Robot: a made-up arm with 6 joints.
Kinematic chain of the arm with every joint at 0, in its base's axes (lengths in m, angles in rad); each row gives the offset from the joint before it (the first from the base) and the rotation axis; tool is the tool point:
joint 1: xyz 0 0 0.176 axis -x
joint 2: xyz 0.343 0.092 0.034 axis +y
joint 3: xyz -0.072 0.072 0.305 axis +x
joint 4: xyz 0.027 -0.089 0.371 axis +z
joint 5: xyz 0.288 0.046 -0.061 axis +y
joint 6: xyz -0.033 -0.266 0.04 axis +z
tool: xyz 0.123 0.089 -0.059
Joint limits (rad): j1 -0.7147..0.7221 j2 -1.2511..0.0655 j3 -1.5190..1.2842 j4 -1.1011..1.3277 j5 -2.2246..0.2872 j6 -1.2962..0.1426
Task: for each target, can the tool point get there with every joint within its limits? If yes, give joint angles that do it. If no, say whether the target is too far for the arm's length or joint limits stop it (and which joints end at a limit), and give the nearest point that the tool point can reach.
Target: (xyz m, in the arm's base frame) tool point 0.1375 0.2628 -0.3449
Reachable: no: joint limits stop it (at a limit: joint 1, joint 3, joint 4, joint 5, joint 6) | nearest point 0.2711 -0.0736 -0.1205 | short by 0.426 m
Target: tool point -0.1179 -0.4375 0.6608
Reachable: yes | joints -0.3479 -0.9066 -0.1465 -0.6488 -0.4896 -0.3103
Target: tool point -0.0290 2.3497 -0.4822
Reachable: no: too far | nearest point 0.0712 0.9443 0.3876 | short by 1.656 m
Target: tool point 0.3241 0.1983 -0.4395
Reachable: no: joint limits stop it (at a limit: joint 1, joint 3, joint 4, joint 5, joint 6) | nearest point 0.3363 -0.0658 -0.1295 | short by 0.407 m
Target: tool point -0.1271 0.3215 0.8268
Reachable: yes | joints 0.4290 -0.9129 -0.3753 -0.1944 -1.2233 -0.2197
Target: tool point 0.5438 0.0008 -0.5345
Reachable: no: joint limits stop it (at a limit: joint 1, joint 3, joint 4, joint 6) | nearest point 0.4114 -0.1441 -0.1617 | short by 0.421 m
